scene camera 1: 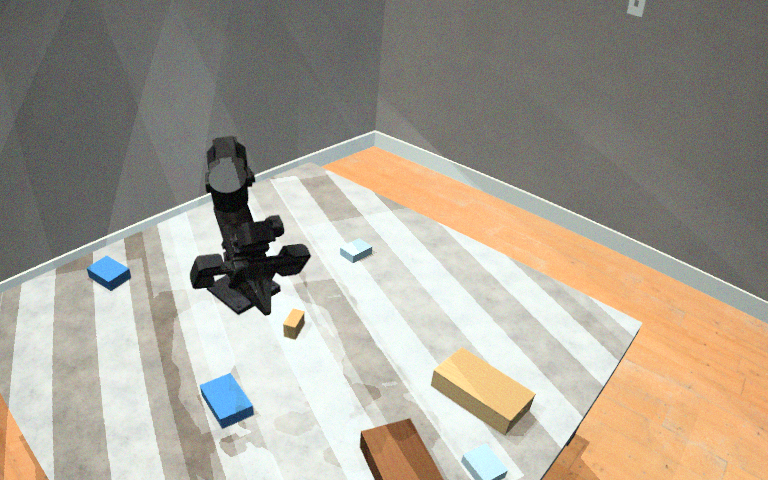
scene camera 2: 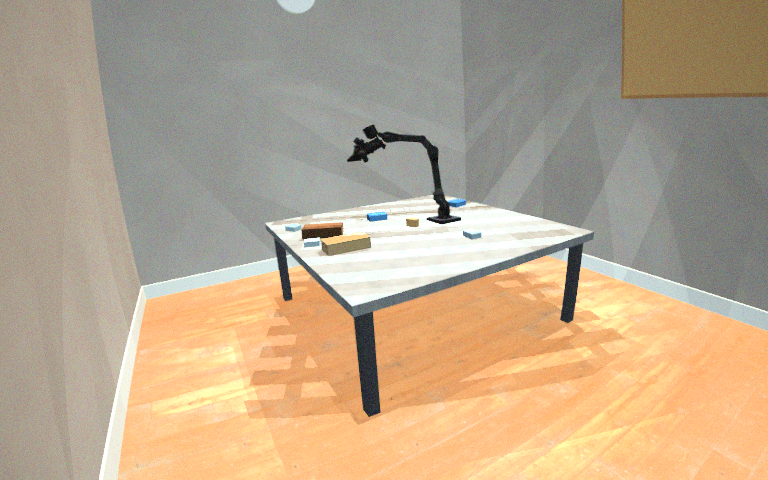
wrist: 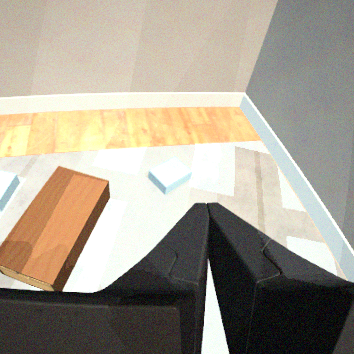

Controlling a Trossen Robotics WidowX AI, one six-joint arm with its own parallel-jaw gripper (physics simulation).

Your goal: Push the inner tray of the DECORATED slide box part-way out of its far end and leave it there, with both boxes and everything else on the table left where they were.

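Frame: origin at the arm's base, x ahead, y left, z up, level; metres.
Seen in the pictures: gripper, between the fingertips: [scene camera 1: 268,314] [scene camera 2: 347,161] [wrist: 205,214]; arm's base, origin of its link: [scene camera 2: 444,217].
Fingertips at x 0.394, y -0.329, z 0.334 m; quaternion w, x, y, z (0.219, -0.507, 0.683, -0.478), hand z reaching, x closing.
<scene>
Offsets run from my fingertips to a thing's top centre. Level surfaces: height alone.
A reddish-brown box {dz -0.299, dx +0.225, dy +0.081 m} [scene camera 1: 399,452] [scene camera 2: 322,231] [wrist: 62,225] lies flat on the table; a pale tan strip of its inner tray {dz -0.305, dx +0.225, dy +0.081 m} [wrist: 26,280] shows at its near end in the wrist view. A tan box {dz -0.299, dx +0.257, dy +0.354 m} [scene camera 1: 481,390] [scene camera 2: 346,244] lies beside it. No decoration can be made out on either box, so I cannot tell which is the decorated one. My gripper [scene camera 1: 267,311] [scene camera 2: 348,160] [wrist: 205,214] is shut and empty, fingertips together. It hangs high above the table, apart from both boxes.
Pale blue blocks {dz -0.325, dx +0.289, dy -0.149 m} [scene camera 1: 484,463] [scene camera 2: 292,227] [wrist: 170,175] lie near the boxes, and another pale blue block {dz -0.325, dx -0.260, dy +0.641 m} [scene camera 1: 356,250] [scene camera 2: 471,234] farther off. Blue blocks {dz -0.319, dx -0.160, dy +0.021 m} [scene camera 1: 226,399] [scene camera 2: 376,216] and a small tan block {dz -0.310, dx -0.196, dy +0.288 m} [scene camera 1: 293,323] [scene camera 2: 412,222] lie on the striped table {dz -0.350 m} [scene camera 2: 396,271].
</scene>
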